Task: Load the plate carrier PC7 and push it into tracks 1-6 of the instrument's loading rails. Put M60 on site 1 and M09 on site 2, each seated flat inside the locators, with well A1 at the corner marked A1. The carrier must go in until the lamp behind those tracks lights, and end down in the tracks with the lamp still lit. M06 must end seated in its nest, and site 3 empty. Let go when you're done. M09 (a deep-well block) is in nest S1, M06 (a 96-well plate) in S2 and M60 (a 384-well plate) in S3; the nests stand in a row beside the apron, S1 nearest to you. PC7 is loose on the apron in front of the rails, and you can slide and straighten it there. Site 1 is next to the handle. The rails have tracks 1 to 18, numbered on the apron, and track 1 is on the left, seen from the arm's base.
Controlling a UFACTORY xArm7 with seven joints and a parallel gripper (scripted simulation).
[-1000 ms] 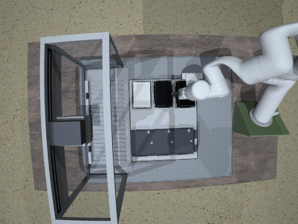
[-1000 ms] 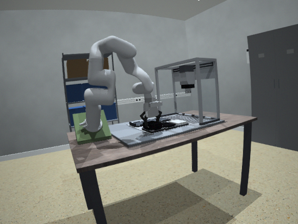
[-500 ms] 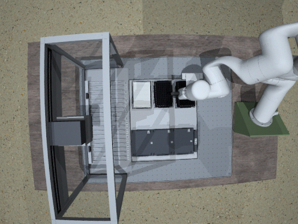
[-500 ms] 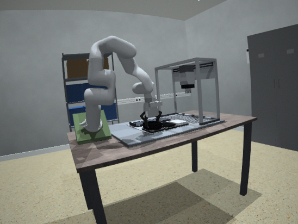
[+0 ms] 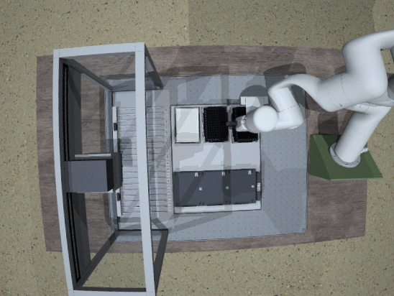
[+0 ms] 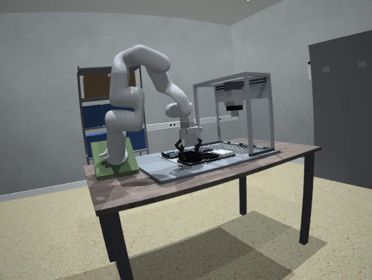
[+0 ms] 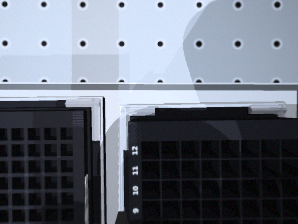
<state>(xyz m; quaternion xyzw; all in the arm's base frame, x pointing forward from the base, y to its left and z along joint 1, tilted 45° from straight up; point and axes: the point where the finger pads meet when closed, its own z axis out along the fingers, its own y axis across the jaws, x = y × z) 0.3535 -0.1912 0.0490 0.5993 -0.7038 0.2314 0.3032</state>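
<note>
My gripper is now 10 mm above the black deep-well block M09. Also, from my hand: pale 384-well plate M60: 220 mm ahead, 30 mm to the right, 20 mm below; nest S1: 40 mm below; nest S3: 220 mm ahead, 40 mm below, 30 mm to the right.
</note>
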